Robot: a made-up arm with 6 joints. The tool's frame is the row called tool.
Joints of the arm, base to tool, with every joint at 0 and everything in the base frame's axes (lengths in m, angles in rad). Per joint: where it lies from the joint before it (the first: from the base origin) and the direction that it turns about. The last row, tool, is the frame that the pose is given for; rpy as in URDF.
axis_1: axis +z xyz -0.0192 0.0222 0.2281
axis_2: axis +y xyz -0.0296 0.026 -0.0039
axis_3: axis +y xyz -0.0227 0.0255 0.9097
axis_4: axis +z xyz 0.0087 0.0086 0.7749
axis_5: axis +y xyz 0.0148 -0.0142 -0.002
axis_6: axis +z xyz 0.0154 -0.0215 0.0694
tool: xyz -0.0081 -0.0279 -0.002 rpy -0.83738 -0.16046 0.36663
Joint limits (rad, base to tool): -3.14..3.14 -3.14..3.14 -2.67..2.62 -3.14..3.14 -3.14..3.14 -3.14..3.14
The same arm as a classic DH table. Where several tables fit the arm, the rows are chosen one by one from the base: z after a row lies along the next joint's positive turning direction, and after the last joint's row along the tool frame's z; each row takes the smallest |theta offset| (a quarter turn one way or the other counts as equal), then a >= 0, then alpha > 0; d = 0 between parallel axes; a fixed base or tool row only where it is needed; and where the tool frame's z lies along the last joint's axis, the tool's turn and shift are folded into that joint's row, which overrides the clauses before.
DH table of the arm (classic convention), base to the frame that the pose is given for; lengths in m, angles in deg. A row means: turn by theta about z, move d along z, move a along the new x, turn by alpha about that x. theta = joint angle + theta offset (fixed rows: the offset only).
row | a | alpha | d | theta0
base (fixed) | -0.0294 | 0.00 | 0.0000 | -49.14
axis_1 | -0.0296 | -90.00 | 0.2242 | 49.14
axis_2 | -0.9100 | 0.00 | 0.0000 | 88.57
axis_3 | 0.0087 | 90.00 | 0.0601 | -88.57
axis_4 | 0.0148 | -90.00 | 0.7729 | 0.00
axis_5 | 0.0154 | 90.00 | -0.0357 | 0.00
axis_6 | -0.0207 | -48.64 | 0.0854 | 29.20
tool (fixed) | 0.0000 | 0.00 | -0.0272 | -12.29
Joint limits (deg, base to tool): -179.91..179.91 -179.91..179.91 -152.98..150.11 -179.91..179.91 -179.91..179.91 -179.91..179.91

